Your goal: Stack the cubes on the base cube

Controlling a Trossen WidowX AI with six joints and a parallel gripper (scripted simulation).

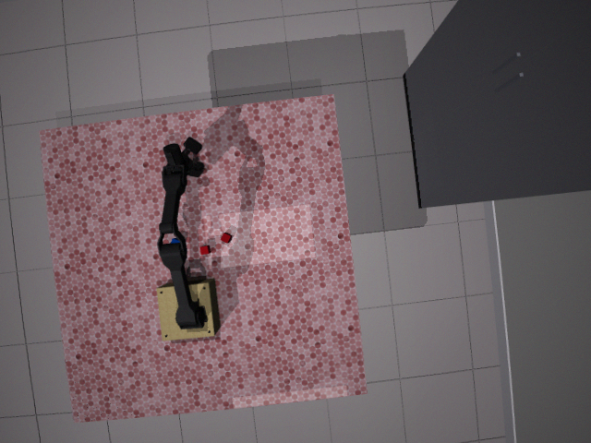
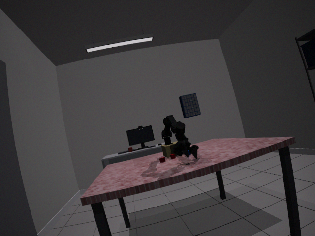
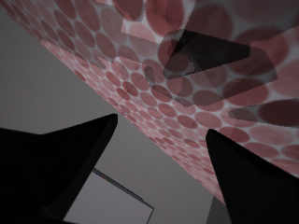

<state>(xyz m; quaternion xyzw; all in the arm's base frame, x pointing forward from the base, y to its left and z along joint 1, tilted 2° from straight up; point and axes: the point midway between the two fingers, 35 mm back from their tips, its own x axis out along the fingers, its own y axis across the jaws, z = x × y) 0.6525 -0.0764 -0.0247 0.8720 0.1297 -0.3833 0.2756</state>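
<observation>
Right now my gripper tip is 380 mm past the blue cube, 130 mm to the right of it and 20 mm above it.
</observation>
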